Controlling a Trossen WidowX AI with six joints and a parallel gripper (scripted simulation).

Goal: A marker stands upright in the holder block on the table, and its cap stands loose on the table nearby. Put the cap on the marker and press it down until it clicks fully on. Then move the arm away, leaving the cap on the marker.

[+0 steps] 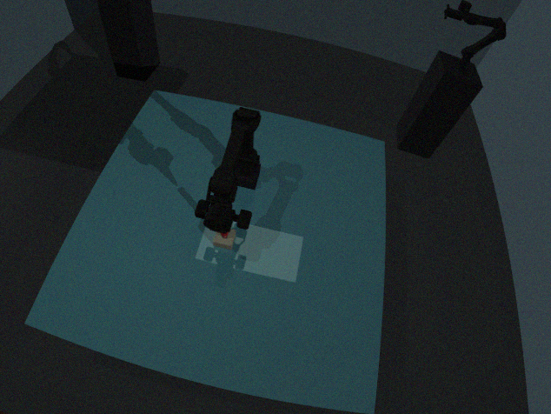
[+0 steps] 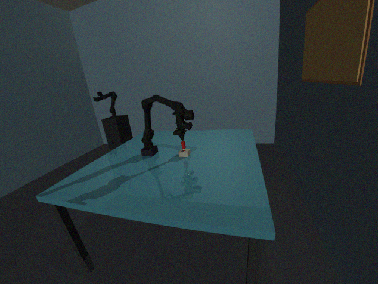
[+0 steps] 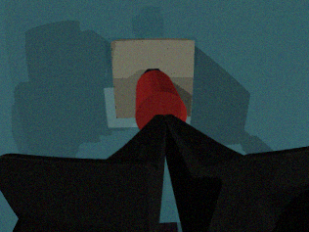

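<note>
Now: gripper tip 30 mm above the red marker cap.
</note>
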